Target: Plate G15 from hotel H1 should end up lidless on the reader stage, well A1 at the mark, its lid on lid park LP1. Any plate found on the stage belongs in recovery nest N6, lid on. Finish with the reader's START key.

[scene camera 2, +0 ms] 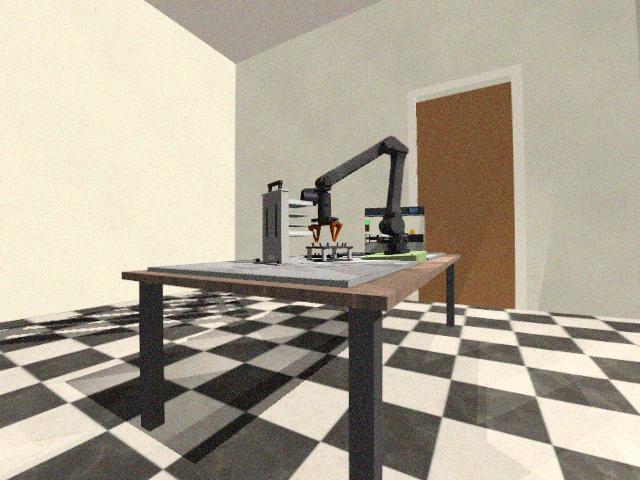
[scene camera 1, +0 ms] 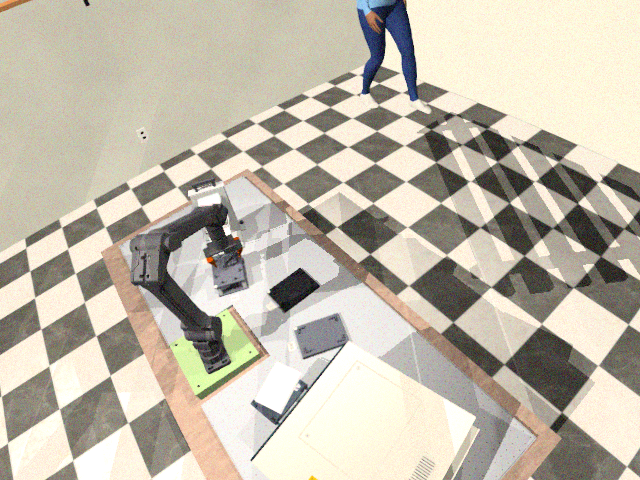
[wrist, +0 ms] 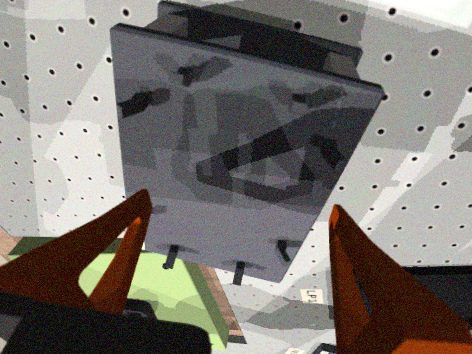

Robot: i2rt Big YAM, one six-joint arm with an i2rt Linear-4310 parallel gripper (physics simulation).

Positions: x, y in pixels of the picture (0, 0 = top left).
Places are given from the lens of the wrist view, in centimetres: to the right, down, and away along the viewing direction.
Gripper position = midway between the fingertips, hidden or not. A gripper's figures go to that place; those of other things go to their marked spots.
my gripper (wrist: 238, 205): 0, 1, 15
dark flat pad (wrist: 229, 171): 0, 0, 16
